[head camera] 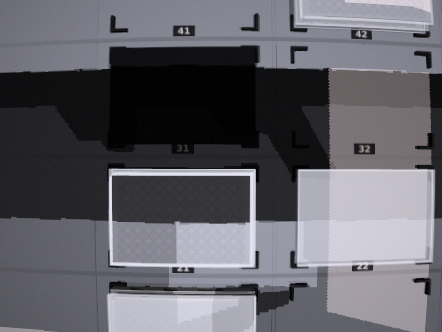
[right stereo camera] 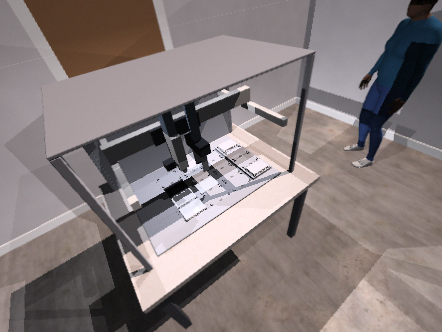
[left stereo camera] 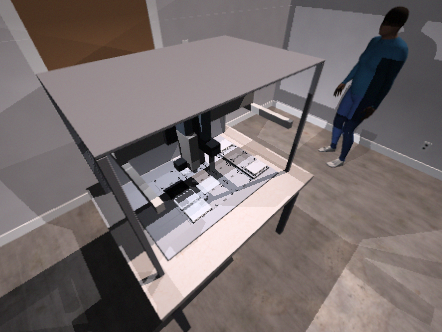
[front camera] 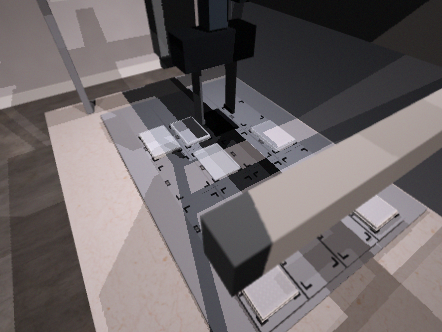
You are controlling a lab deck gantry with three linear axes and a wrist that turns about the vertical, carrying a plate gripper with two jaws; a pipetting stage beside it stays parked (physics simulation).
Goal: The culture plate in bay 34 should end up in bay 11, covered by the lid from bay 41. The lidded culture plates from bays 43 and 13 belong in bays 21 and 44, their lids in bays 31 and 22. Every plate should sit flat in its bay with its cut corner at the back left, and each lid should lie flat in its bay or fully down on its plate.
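Observation:
My gripper is open and empty, raised above bay 22. A pale lid lies flat in bay 22, apart from the jaws and slightly right of centre. A culture plate with wells showing sits flat in bay 21. Bay 11 holds a pale, smooth-topped plate, seemingly lidded. Bay 31 is filled by a very dark rectangle whose nature is unclear. A plate sits in bay 44. Bay 41 is vacant. Cut corners are too small to tell.
Another layered plate is in bay 42, and a welled plate is in bay 14. A thick pale rail crosses the front view and hides part of the deck. The grey pipetting stage stands beside the gripper.

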